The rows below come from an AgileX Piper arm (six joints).
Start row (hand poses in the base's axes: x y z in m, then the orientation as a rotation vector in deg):
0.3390, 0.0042, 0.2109, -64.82, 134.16, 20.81
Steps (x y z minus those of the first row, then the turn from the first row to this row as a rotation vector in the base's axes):
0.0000, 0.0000, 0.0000, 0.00, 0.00, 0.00
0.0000, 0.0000, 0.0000, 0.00, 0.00, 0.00
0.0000, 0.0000, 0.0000, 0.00, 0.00, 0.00
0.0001, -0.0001, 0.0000, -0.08, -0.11, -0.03
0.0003, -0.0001, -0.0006, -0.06, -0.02, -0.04
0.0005, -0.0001, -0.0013, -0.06, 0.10, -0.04
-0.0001, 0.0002, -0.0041, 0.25, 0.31, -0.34
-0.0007, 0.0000, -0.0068, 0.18, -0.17, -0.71
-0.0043, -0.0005, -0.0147, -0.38, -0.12, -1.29
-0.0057, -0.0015, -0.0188, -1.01, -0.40, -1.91
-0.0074, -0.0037, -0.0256, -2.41, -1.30, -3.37
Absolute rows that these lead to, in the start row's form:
0.3390, 0.0042, 0.2109, -64.82, 134.16, 20.81
0.3390, 0.0042, 0.2109, -64.82, 134.16, 20.81
0.3390, 0.0042, 0.2109, -64.82, 134.16, 20.81
0.3391, 0.0041, 0.2109, -64.81, 134.11, 20.64
0.3393, 0.0041, 0.2103, -64.80, 134.19, 20.71
0.3395, 0.0041, 0.2096, -64.81, 134.29, 20.79
0.3389, 0.0044, 0.2068, -64.31, 134.48, 21.17
0.3383, 0.0042, 0.2041, -63.87, 134.28, 20.65
0.3347, 0.0037, 0.1962, -63.43, 134.84, 19.84
0.3333, 0.0027, 0.1921, -62.95, 135.15, 18.72
0.3316, 0.0005, 0.1853, -61.75, 135.62, 16.03

